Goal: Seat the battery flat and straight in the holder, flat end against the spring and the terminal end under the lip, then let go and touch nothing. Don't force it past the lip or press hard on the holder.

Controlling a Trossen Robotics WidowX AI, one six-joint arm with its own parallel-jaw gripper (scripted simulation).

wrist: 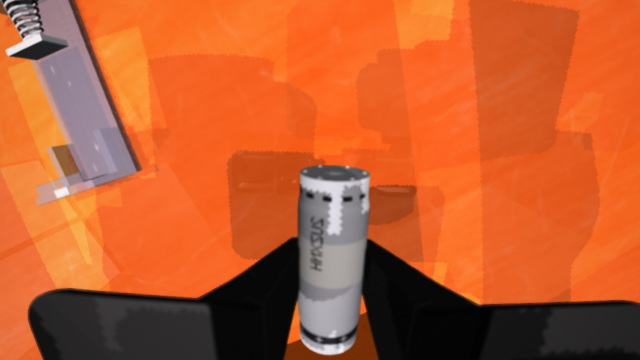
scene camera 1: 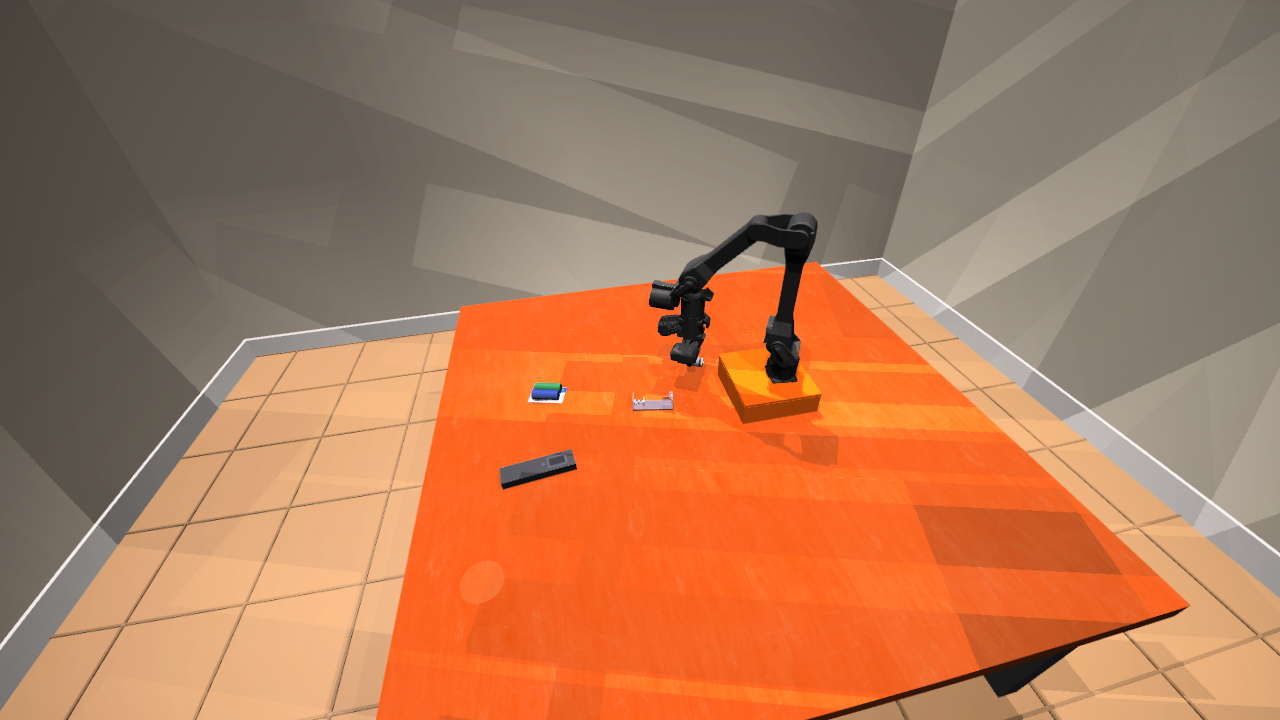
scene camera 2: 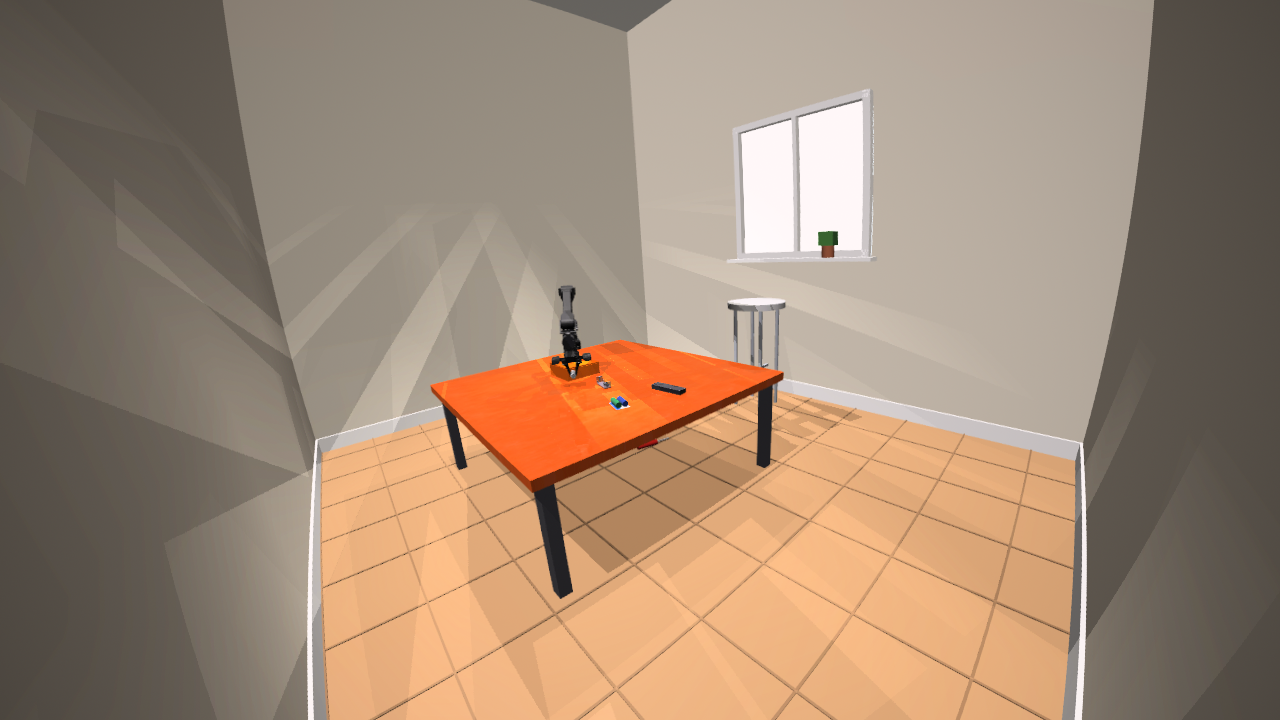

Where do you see a white battery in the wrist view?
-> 333,207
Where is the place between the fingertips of my gripper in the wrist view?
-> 330,249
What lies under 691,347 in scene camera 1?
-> My gripper.
